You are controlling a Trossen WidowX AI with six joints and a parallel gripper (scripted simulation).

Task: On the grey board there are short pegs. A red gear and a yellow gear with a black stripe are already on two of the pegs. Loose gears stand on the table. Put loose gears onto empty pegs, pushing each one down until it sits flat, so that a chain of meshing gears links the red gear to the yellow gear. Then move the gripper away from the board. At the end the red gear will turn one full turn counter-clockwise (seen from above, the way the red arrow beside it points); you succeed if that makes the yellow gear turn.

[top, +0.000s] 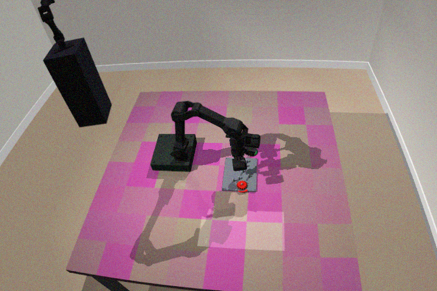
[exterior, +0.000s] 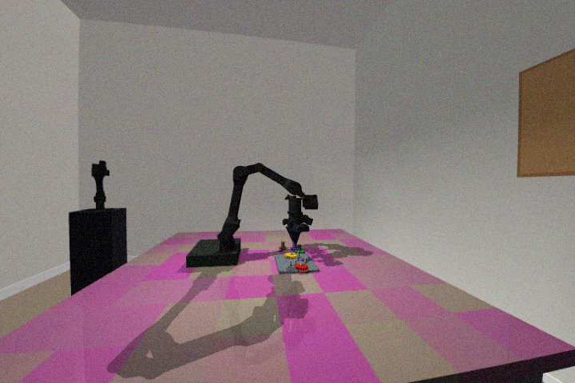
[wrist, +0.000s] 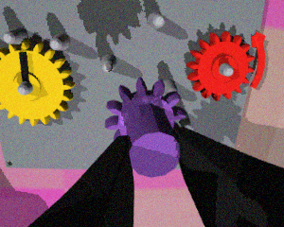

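My gripper tip is 8 cm above the red gear, 7 cm to the left of it and 1 cm short of it. Also, from my gripper tip: green gear 15 cm to the left, 9 cm ahead, 8 cm below; yellow gear 8 cm to the left, 8 cm below, 1 cm ahead; purple gear 1 cm below.
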